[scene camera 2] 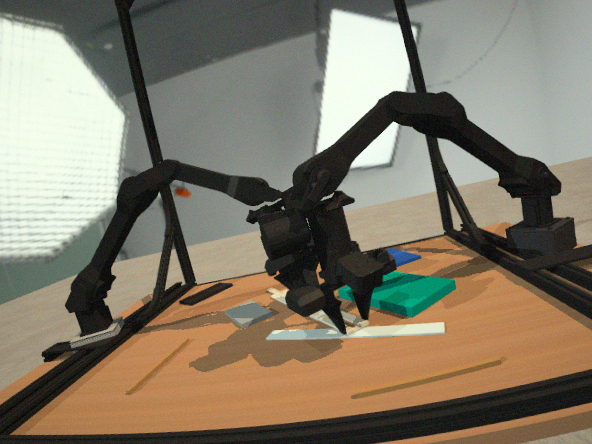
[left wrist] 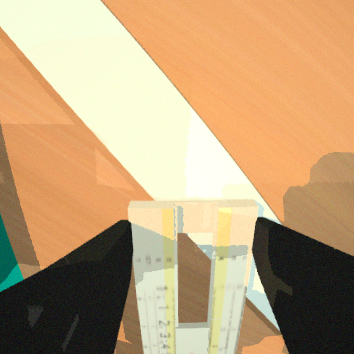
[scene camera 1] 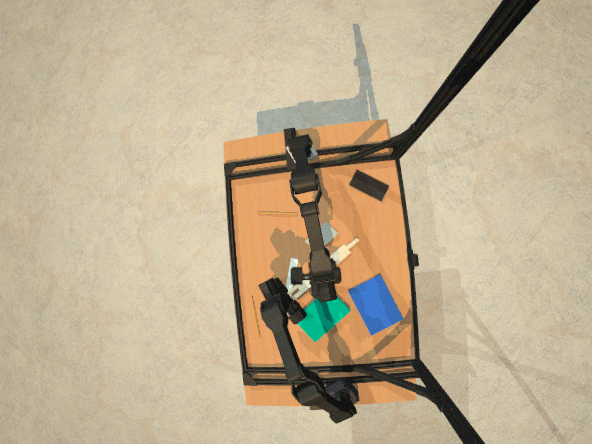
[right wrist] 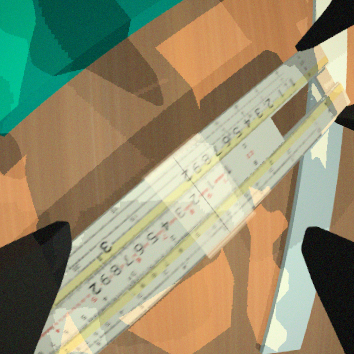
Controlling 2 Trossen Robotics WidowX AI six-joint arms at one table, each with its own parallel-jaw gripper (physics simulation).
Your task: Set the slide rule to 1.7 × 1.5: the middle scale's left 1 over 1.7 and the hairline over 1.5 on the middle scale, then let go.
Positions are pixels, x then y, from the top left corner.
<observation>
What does the blue block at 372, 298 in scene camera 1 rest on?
The table.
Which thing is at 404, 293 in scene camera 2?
A green block.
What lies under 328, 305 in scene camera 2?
My left gripper.
</observation>
